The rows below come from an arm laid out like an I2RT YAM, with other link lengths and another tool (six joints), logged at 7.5 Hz.
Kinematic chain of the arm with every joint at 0, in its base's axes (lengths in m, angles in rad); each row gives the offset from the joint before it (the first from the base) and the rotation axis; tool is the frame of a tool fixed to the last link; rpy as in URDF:
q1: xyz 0 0 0.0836 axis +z
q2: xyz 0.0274 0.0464 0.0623 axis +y
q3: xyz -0.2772 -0.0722 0 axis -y
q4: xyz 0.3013 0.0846 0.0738 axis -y
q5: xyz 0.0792 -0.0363 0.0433 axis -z
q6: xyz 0.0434 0 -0.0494 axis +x
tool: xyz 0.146 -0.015 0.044 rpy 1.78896 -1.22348 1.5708
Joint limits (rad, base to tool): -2.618..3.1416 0..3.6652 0..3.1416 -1.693..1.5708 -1.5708..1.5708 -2.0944..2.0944
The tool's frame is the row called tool.
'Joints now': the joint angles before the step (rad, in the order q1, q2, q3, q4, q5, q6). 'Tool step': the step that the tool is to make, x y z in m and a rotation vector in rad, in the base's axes. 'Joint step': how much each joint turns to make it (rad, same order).
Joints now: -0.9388, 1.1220, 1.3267, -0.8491, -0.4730, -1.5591
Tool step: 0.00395, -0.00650, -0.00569, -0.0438, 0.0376, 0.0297
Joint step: 0.0002, 0.0378, 0.0250, -0.0056, 0.0108, -0.0701
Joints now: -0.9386, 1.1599, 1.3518, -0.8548, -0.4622, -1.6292
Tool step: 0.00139, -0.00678, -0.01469, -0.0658, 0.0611, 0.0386
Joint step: -0.0001, 0.0302, 0.0036, -0.0013, 0.0251, -0.1032
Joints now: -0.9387, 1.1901, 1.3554, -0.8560, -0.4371, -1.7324
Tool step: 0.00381, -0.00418, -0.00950, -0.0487, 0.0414, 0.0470
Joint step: 0.0029, 0.0336, 0.0131, 0.0000, 0.0064, -0.0837
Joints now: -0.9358, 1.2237, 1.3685, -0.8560, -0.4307, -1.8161
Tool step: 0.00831, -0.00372, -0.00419, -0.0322, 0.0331, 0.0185
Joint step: 0.0239, 0.0368, 0.0289, 0.0001, 0.0341, -0.0339
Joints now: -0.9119, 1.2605, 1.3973, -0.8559, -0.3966, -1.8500
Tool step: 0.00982, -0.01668, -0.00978, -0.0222, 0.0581, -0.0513
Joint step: 0.0333, 0.0579, 0.0417, 0.0015, 0.1026, 0.0127
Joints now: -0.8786, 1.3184, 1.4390, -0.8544, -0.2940, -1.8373
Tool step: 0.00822, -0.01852, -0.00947, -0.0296, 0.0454, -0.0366
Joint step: 0.0165, 0.0562, 0.0334, 0.0152, 0.0755, -0.0042
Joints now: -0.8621, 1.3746, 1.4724, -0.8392, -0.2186, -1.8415
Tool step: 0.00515, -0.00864, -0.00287, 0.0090, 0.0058, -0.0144
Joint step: 0.0000, 0.0345, 0.0247, 0.0015, 0.0096, 0.0111
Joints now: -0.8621, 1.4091, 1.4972, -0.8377, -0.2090, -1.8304
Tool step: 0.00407, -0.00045, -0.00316, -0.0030, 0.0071, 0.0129
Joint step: 0.0059, 0.0142, 0.0054, 0.0043, -0.0001, -0.0103
